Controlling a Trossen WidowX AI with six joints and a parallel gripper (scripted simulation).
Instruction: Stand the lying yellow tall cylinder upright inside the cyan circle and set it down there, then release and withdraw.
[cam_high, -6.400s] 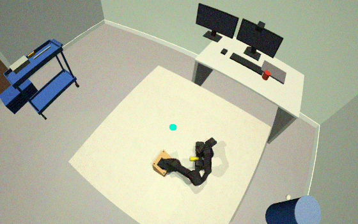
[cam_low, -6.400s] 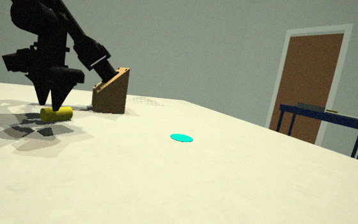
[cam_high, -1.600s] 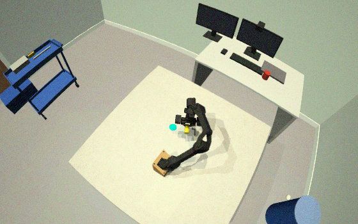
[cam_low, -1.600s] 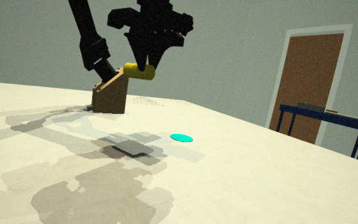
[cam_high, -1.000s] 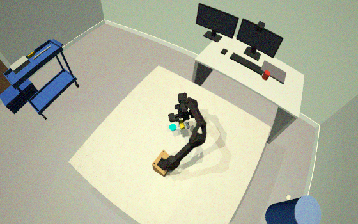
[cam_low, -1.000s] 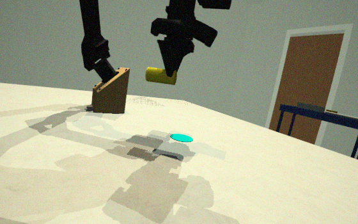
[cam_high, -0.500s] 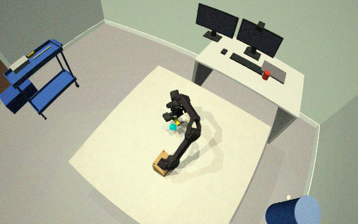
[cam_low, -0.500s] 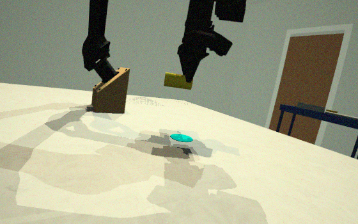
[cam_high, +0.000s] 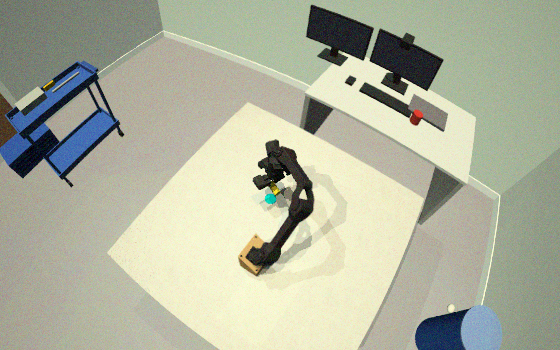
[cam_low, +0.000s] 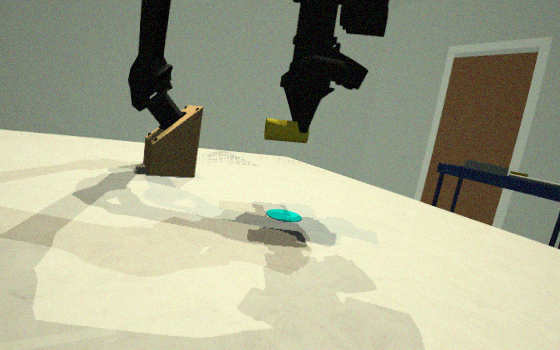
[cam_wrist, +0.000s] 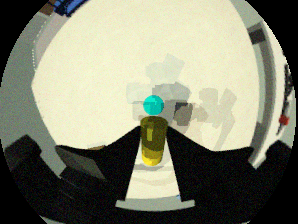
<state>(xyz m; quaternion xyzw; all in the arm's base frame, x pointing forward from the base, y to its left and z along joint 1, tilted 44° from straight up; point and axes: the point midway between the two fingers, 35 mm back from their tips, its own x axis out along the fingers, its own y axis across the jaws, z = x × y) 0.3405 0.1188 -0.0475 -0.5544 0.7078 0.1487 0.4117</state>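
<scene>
The cyan circle lies 14 cm below my gripper tip. Also, from my gripper tip: yellow cylinder: 1 cm behind, 2 cm to the right.
</scene>
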